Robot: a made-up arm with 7 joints.
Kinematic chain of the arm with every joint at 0, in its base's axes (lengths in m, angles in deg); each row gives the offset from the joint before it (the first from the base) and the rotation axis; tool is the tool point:
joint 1: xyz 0 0 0 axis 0 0.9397 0.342
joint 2: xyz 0 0 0 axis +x
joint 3: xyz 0 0 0 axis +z
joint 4: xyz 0.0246 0 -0.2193 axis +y
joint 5: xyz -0.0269 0 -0.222 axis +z
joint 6: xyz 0 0 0 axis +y
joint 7: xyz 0 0 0 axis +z
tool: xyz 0 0 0
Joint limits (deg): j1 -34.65..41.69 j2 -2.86..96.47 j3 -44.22..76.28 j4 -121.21..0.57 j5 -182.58..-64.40 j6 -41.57..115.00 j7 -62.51..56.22
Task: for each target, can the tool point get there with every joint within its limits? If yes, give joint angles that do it. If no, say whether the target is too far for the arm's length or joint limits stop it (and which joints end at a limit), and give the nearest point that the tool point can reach.
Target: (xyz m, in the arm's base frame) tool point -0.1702 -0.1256 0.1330
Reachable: no: joint limits stop it (at a limit: joint 1, joint 2, joint 3, joint 4) | nearest point -0.0612 0.1022 0.2328 | short by 0.272 m
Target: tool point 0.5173 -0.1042 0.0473
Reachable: no: too far | nearest point 0.3275 -0.0602 -0.0622 | short by 0.223 m
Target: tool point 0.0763 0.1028 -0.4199
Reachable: yes | joints 4.05 7.38 23.65 -31.10 -93.20 25.19 -16.55
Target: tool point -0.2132 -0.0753 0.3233
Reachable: no: joint limits stop it (at a limit: joint 1, joint 2, joint 3, joint 4) | nearest point -0.0612 0.1022 0.2328 | short by 0.251 m
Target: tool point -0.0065 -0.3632 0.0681
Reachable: no: joint limits stop it (at a limit: joint 1, joint 2, joint 3, joint 4) | nearest point 0.1662 -0.2006 -0.0225 | short by 0.254 m
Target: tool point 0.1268 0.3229 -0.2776
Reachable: yes | joints -12.24 49.87 -16.42 -12.70 -78.78 78.14 -22.47
